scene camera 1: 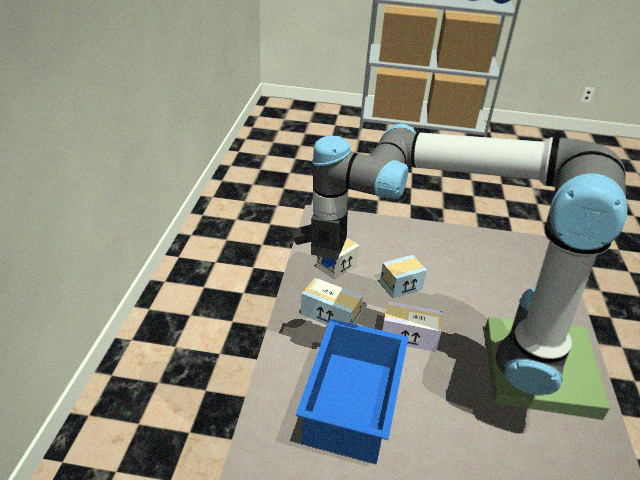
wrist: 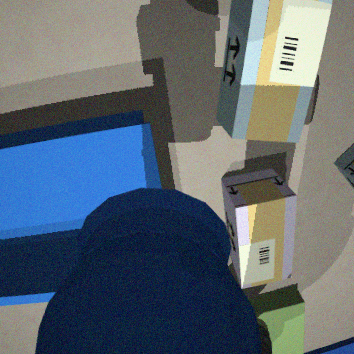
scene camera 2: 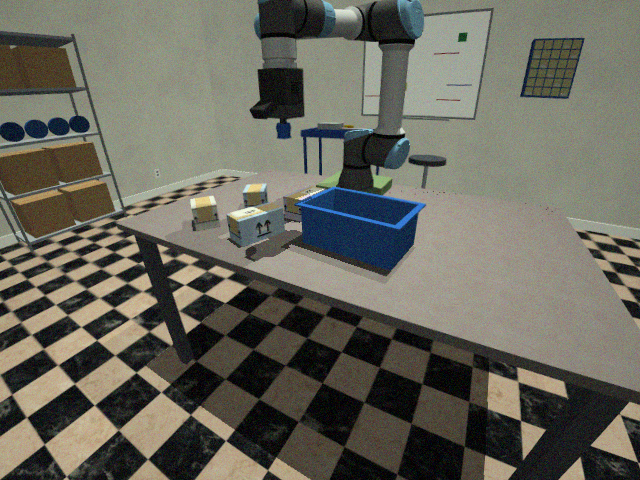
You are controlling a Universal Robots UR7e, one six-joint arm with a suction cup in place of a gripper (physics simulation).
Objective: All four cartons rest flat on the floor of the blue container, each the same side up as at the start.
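Places are measured from the arm's base along level axes (x back, y left, z down), in millimetres.
Pixels of known places: hand, tool point: (scene camera 1: 328, 262) (wrist: 154, 256) (scene camera 2: 284, 137); arm's base, link origin: (scene camera 2: 355, 184).
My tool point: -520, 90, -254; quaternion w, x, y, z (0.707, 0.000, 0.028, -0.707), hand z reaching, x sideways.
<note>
Ahead of a thing's pixels: the offset from my tool point to its top centre, as dx, dy, dz. Level surfaces: height alone.
My suction gripper (scene camera 1: 328, 261) (scene camera 2: 283, 131) (wrist: 157, 220) is off, its dark blue cup carrying nothing. It hangs high above the table. In scene camera 1 it overlaps a small cream carton @(-52, -348, +216) (scene camera 1: 348, 262) (scene camera 2: 204, 209). A small light-blue carton @(+159, -324, +218) (scene camera 1: 404, 277) (scene camera 2: 255, 194) stands right of that one. A longer light-blue carton @(-12, -128, +216) (scene camera 1: 329, 303) (scene camera 2: 256, 225) (wrist: 275, 95) and a lilac carton @(+217, -124, +216) (scene camera 1: 412, 330) (scene camera 2: 294, 206) (wrist: 265, 220) stand by the near blue container @(+121, +152, +176) (scene camera 1: 395, 387) (scene camera 2: 354, 235) (wrist: 75, 180). All four cartons rest on the table, arrows up. The container floor shows bare.
The green base plate (scene camera 1: 578, 361) (scene camera 2: 382, 183) (wrist: 287, 325) under the arm stands right of the lilac carton in scene camera 1. A shelf rack (scene camera 1: 431, 69) stands by the back wall. A stool (scene camera 2: 427, 160) and a blue side table (scene camera 2: 312, 132) stand behind the work table @(dz +296) (scene camera 2: 491, 268).
</note>
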